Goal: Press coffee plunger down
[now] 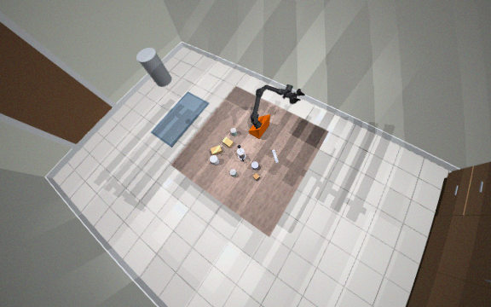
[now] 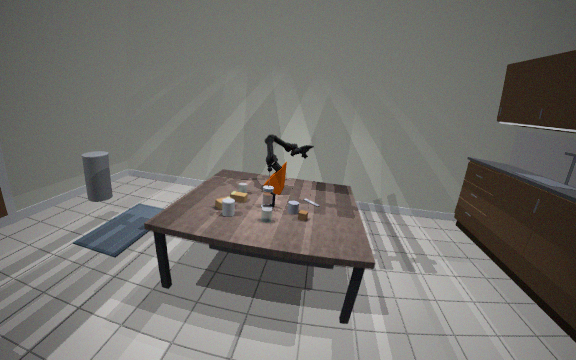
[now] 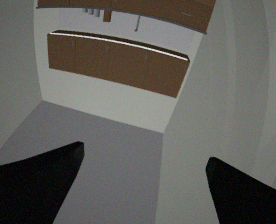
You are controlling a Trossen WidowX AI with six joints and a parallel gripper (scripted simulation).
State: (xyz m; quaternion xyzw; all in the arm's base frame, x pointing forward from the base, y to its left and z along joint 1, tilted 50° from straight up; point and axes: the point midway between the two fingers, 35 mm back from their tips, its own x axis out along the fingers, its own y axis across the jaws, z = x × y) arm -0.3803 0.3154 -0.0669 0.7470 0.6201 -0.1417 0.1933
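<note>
The coffee press is 740 mm ahead of my gripper tip, 330 mm to the right of it and 210 mm below it.
</note>
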